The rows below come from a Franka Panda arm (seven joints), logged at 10 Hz.
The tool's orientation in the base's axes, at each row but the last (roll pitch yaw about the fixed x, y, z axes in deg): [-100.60, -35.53, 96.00]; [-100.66, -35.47, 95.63]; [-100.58, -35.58, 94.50]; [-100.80, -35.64, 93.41]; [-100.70, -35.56, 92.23]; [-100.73, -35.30, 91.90]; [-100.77, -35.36, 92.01]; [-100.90, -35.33, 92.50]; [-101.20, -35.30, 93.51]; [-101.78, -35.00, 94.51]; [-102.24, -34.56, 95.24]
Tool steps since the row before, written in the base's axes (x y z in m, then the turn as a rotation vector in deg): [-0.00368, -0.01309, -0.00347, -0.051, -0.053, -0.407]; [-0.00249, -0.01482, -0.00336, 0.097, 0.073, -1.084]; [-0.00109, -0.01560, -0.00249, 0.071, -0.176, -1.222]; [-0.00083, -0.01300, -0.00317, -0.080, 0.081, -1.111]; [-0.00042, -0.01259, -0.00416, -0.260, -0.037, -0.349]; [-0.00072, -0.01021, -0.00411, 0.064, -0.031, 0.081]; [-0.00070, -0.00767, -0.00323, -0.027, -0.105, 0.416]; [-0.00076, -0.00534, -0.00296, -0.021, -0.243, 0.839]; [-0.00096, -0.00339, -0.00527, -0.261, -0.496, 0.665]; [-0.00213, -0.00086, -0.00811, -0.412, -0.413, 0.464]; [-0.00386, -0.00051, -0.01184, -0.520, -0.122, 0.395]
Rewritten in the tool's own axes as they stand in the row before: [-0.01230, -0.00537, 0.00411, -0.275, 0.288, 0.111]; [-0.01376, -0.00631, 0.00281, -0.578, 0.923, 0.068]; [-0.01403, -0.00728, 0.00099, -0.858, 0.884, 0.107]; [-0.01235, -0.00517, 0.00064, -0.578, 0.922, 0.252]; [-0.01264, -0.00402, 0.00017, -0.225, 0.215, 0.307]; [-0.01068, -0.00268, 0.00057, 0.020, -0.072, -0.078]; [-0.00810, -0.00194, 0.00062, 0.156, -0.398, -0.045]; [-0.00604, -0.00083, 0.00085, 0.288, -0.815, -0.125]; [-0.00576, 0.00211, 0.00161, -0.007, -0.860, 0.126]; [-0.00522, 0.00567, 0.00342, -0.045, -0.676, 0.312]; [-0.00684, 0.00862, 0.00585, 0.163, -0.471, 0.439]
